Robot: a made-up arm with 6 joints. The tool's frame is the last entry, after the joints.
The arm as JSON. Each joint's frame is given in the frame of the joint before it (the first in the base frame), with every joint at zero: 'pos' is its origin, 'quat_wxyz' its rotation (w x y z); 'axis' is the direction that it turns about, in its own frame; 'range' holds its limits. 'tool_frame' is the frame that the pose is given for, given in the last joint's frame.
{
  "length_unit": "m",
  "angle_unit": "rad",
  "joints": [
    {
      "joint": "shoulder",
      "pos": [
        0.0,
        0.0,
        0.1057
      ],
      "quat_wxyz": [
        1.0,
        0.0,
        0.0,
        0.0
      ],
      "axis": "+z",
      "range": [
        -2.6,
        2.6
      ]
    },
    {
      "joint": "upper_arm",
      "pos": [
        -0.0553,
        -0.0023,
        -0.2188
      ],
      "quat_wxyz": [
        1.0,
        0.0,
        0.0,
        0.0
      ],
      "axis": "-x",
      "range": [
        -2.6,
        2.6
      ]
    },
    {
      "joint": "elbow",
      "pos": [
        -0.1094,
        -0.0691,
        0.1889
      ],
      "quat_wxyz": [
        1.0,
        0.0,
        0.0,
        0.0
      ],
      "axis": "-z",
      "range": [
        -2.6,
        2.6
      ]
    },
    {
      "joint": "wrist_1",
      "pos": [
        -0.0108,
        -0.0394,
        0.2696
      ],
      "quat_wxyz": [
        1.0,
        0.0,
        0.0,
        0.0
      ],
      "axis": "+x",
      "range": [
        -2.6,
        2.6
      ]
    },
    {
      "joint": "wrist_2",
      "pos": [
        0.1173,
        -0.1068,
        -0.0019
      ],
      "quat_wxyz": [
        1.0,
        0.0,
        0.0,
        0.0
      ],
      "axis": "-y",
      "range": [
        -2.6,
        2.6
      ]
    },
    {
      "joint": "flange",
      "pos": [
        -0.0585,
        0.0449,
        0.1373
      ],
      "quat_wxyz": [
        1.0,
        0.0,
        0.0,
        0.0
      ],
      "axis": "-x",
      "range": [
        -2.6,
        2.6
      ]
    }
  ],
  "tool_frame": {
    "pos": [
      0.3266,
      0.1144,
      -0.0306
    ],
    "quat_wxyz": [
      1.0,
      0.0,
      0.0,
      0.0
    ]
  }
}
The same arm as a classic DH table. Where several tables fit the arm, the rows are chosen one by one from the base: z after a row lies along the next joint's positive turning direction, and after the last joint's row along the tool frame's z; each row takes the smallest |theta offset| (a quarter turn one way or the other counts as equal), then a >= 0, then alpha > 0; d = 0 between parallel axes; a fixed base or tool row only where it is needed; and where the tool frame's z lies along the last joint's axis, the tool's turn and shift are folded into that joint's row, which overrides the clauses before.
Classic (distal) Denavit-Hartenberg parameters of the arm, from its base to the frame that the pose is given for. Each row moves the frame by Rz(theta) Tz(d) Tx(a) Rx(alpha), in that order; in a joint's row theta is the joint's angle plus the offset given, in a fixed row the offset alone. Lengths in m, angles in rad.
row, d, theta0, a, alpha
shoulder, -0.1131, -1.5708, 0.0023, 1.5708
upper_arm, 0.1647, 0.0000, 0.0691, 1.5708
elbow, -0.4585, 0.0000, 0.0394, 1.5708
wrist_1, 0.1065, 1.5708, 0.0019, 1.5708
wrist_2, 0.0619, 0.0000, -0.1373, 1.5708
flange, -0.2681, -1.5708, 0.1144, 1.5708
tool (fixed), -0.0306, -1.5708, 0.0000, 0.0000
Joint limits (rad, base to tool): -2.6000..2.6000 -2.6000..2.6000 -2.6000..2.6000 -2.6000..2.6000 -2.6000..2.6000 -2.6000..2.6000

